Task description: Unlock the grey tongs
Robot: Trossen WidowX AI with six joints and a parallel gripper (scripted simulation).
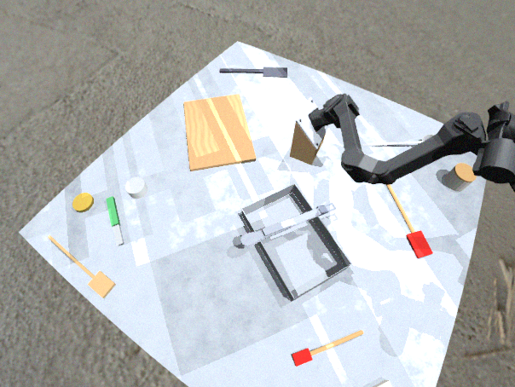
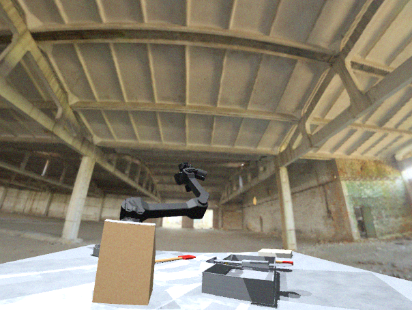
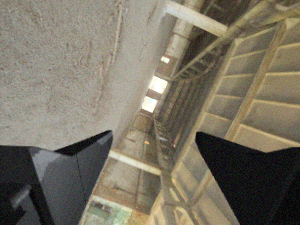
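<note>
Right now the roasting tin is 44 cm to the right of my gripper tip, 42 cm below it and 29 cm ahead of it. The rest, counted from my gripper tip: wooden board 93 cm to the right, 44 cm below, 8 cm ahead; white puck 96 cm to the right, 46 cm ahead, 43 cm below; cork-topped jar 42 cm below, 28 cm behind, 8 cm to the right.
</note>
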